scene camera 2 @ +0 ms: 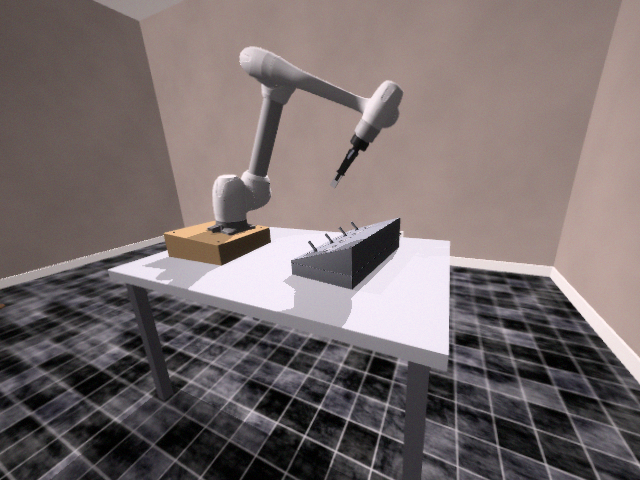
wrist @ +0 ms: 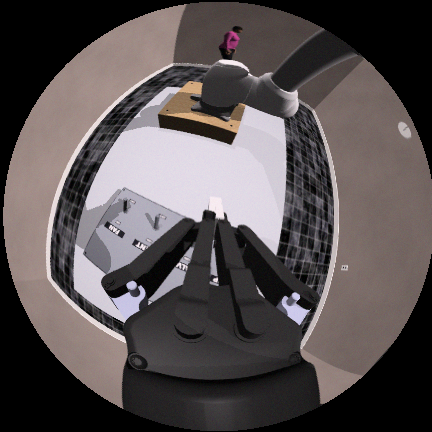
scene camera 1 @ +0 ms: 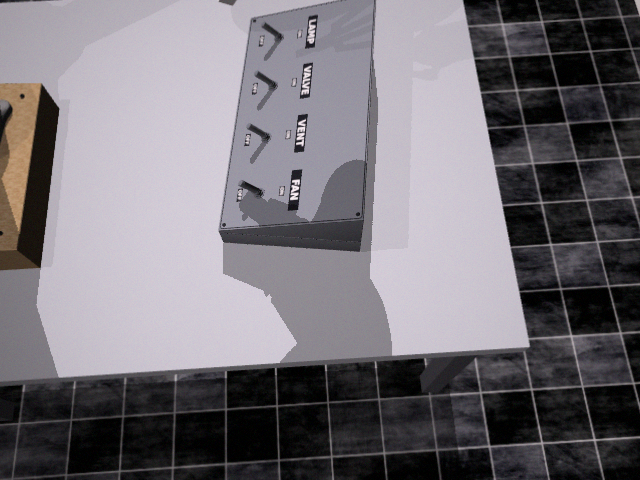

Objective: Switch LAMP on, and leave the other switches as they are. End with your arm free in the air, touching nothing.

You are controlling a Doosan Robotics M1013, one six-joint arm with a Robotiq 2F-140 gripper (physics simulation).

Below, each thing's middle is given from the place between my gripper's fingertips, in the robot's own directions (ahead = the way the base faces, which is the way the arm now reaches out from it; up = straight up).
My hand is 120 mm short of the grey sloped switch panel [scene camera 1: 311, 167], 70 mm to the left of it and 240 mm above it.
